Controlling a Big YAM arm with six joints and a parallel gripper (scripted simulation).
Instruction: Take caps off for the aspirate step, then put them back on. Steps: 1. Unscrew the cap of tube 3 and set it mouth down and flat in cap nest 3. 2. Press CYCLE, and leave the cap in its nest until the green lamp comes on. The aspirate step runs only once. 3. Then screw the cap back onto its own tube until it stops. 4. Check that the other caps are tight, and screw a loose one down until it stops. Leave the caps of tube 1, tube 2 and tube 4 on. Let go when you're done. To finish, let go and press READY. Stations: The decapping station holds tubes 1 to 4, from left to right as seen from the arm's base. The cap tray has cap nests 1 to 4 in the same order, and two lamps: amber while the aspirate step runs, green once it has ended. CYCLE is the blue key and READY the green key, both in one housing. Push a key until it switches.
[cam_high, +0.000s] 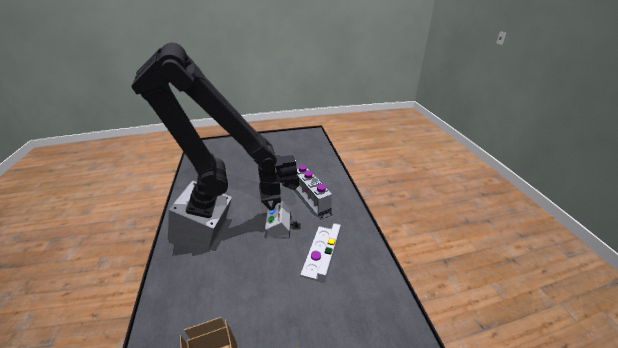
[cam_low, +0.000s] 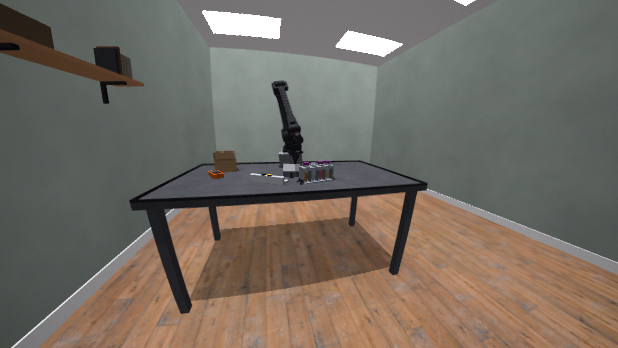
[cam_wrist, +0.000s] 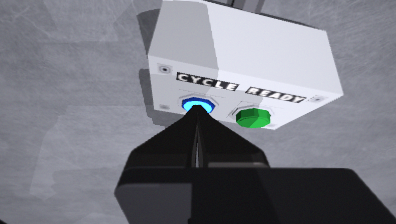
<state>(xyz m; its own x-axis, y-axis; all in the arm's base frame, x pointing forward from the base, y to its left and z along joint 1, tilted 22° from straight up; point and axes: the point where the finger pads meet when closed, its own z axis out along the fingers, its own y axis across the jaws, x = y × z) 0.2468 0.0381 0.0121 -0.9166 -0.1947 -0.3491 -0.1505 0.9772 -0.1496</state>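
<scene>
Right now my hand is 10 mm above the blue key. From my hand the other things lie so: key housing 20 mm ahead, 20 mm to the right, 20 mm below; green key 40 mm to the right, 10 mm below; cap 150 mm ahead, 180 mm to the right, 60 mm below.
</scene>
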